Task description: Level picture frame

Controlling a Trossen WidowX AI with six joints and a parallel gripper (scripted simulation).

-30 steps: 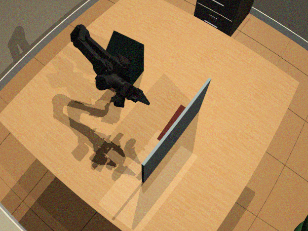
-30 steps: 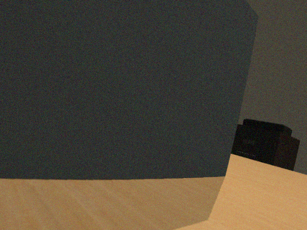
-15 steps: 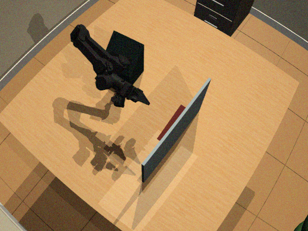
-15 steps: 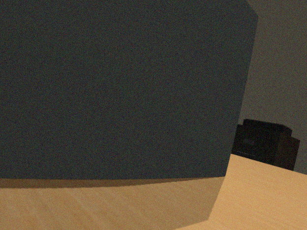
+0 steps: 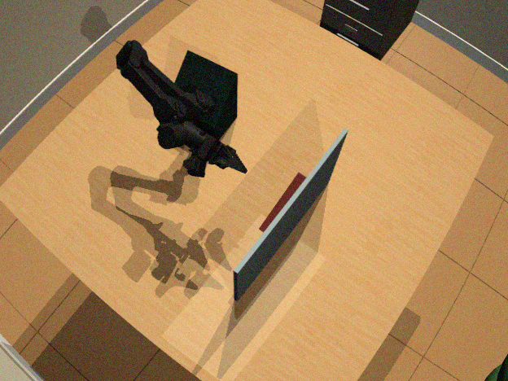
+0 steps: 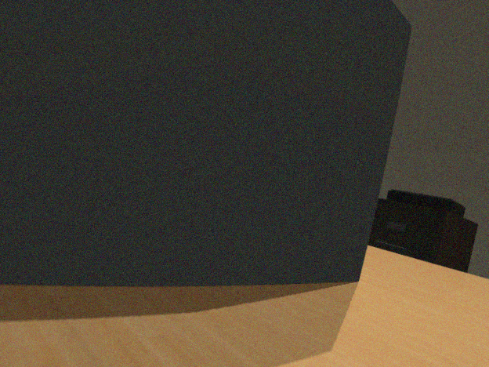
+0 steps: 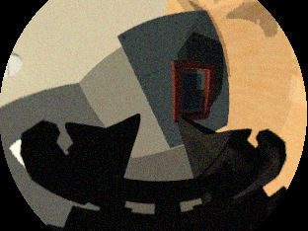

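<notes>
Now: the red picture frame 130 mm ahead of my gripper tip, 10 mm to the left of it and 110 mm below it. From my gripper tip the other things lie so: grey wall panel 140 mm ahead, 120 mm below.
</notes>
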